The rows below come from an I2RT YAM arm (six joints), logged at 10 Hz.
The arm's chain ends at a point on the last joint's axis. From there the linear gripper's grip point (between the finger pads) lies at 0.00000 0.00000 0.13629 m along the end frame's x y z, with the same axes.
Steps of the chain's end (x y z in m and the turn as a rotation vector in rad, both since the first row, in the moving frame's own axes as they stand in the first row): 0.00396 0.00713 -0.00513 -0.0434 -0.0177 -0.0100; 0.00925 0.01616 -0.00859 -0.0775 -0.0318 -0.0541; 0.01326 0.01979 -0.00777 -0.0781 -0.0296 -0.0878; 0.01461 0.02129 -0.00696 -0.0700 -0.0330 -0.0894; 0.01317 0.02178 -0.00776 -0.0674 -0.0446 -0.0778; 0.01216 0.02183 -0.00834 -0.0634 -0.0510 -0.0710; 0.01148 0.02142 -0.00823 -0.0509 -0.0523 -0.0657; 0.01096 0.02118 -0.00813 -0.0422 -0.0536 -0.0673; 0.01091 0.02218 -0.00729 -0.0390 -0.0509 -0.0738; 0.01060 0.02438 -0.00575 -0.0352 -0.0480 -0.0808
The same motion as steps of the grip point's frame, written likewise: 0.00158 0.01305 -0.00528 -0.0434 -0.0177 -0.0100; 0.00521 0.02682 -0.00907 -0.0775 -0.0318 -0.0541; 0.00970 0.03059 -0.00824 -0.0781 -0.0296 -0.0878; 0.01055 0.03101 -0.00737 -0.0700 -0.0330 -0.0894; 0.00746 0.03118 -0.00820 -0.0674 -0.0446 -0.0778; 0.00553 0.03070 -0.00879 -0.0634 -0.0510 -0.0710; 0.00459 0.02858 -0.00859 -0.0509 -0.0523 -0.0657; 0.00386 0.02717 -0.00845 -0.0422 -0.0536 -0.0673; 0.00418 0.02774 -0.00757 -0.0390 -0.0509 -0.0738; 0.00426 0.02943 -0.00599 -0.0352 -0.0480 -0.0808
